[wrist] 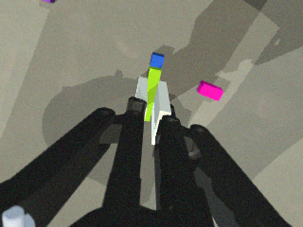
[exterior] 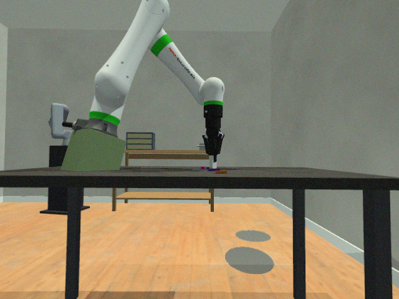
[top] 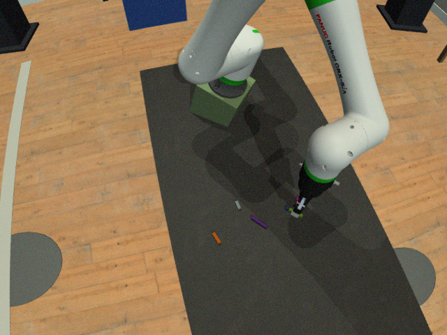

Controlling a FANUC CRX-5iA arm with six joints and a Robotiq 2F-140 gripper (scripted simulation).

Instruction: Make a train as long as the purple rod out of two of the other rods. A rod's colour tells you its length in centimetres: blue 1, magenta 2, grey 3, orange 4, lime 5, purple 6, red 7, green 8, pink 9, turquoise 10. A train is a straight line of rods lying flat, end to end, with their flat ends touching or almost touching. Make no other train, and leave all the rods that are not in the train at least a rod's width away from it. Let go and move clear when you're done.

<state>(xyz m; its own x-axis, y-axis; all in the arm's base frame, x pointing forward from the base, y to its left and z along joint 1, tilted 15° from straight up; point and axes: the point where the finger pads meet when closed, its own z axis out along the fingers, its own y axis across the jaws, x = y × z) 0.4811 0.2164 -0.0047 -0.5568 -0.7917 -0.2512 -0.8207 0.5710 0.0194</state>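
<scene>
Right now my hand is 3 cm above the lime rod. Round my hand: magenta rod: 5 cm behind, 3 cm below, 2 cm to the left; then blue rod: 3 cm to the right, 3 cm below, 2 cm behind; then purple rod: 13 cm to the right, 3 cm below, 3 cm ahead.
</scene>
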